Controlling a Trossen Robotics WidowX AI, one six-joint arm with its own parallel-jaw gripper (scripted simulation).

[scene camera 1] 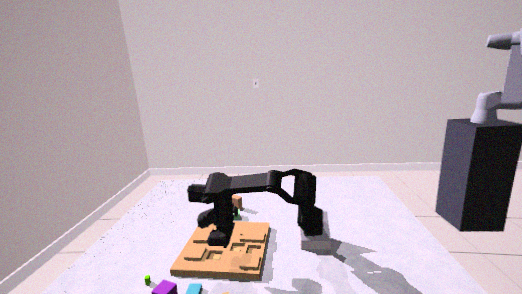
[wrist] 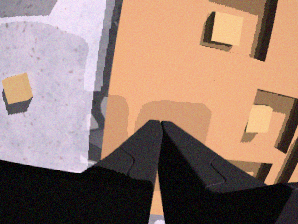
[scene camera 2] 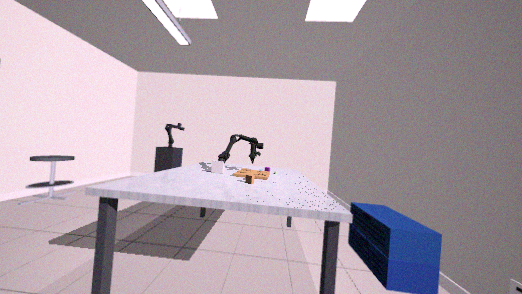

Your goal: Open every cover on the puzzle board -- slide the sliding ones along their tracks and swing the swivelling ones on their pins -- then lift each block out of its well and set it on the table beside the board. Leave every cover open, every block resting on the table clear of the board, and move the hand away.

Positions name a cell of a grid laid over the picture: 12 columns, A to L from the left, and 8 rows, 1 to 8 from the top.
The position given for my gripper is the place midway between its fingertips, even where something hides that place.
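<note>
Gripper (scene camera 1: F7) shut, holding nothing; also in the wrist view (wrist: G5). Tan puzzle board (wrist: G3) in sight.
</note>
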